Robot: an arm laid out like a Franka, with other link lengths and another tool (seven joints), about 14 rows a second.
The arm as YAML. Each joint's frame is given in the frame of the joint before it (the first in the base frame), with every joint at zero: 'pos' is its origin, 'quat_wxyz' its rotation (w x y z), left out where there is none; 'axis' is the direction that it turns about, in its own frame. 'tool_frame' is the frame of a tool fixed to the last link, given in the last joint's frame.
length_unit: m
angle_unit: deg
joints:
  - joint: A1
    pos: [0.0, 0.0, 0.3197]
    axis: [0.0, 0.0, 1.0]
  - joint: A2
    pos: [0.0, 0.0, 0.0]
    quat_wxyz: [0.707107, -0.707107, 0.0, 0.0]
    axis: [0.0, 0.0, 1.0]
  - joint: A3
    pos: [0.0, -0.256, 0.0]
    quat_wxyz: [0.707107, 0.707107, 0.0, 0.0]
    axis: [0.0, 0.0, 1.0]
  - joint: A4
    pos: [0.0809, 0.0, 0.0]
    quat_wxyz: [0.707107, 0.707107, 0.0, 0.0]
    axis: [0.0, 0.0, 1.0]
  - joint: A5
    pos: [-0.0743, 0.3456, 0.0]
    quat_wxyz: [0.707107, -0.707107, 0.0, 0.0]
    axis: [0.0, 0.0, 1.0]
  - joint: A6
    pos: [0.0, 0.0, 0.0]
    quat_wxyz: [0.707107, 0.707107, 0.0, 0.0]
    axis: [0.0, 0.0, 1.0]
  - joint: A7
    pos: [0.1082, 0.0, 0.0]
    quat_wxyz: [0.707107, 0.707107, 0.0, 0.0]
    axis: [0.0, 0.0, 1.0]
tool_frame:
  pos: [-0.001, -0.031, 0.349]
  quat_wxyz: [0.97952, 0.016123, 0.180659, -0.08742]
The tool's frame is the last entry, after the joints.
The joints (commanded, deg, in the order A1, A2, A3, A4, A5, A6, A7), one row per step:
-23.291, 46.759, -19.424, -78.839, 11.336, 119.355, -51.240
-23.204, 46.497, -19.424, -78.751, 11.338, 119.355, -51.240
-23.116, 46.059, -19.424, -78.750, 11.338, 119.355, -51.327
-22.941, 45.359, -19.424, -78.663, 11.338, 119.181, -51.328
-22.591, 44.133, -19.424, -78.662, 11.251, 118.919, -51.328
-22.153, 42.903, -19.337, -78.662, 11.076, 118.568, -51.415
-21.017, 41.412, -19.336, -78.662, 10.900, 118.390, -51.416
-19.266, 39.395, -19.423, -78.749, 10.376, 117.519, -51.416
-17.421, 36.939, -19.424, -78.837, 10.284, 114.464, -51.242
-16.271, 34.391, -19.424, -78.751, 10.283, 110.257, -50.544
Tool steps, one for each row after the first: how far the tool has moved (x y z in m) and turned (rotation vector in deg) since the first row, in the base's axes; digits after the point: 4 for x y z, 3 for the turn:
0.0028, -0.0002, 0.0034, -0.153, -0.310, 0.107
0.0058, -0.0005, 0.0080, -0.318, -0.712, 0.282
0.0108, -0.0003, 0.0159, -0.525, -1.297, 0.466
0.0184, 0.0008, 0.0288, -0.874, -2.184, 0.843
0.0262, 0.0038, 0.0415, -1.149, -2.978, 1.495
0.0400, 0.0113, 0.0576, -1.675, -4.131, 2.708
0.0542, 0.0250, 0.0780, -2.117, -4.975, 4.571
0.0612, 0.0502, 0.0996, -0.946, -4.866, 6.082
0.0587, 0.0731, 0.1218, 0.832, -4.119, 6.360

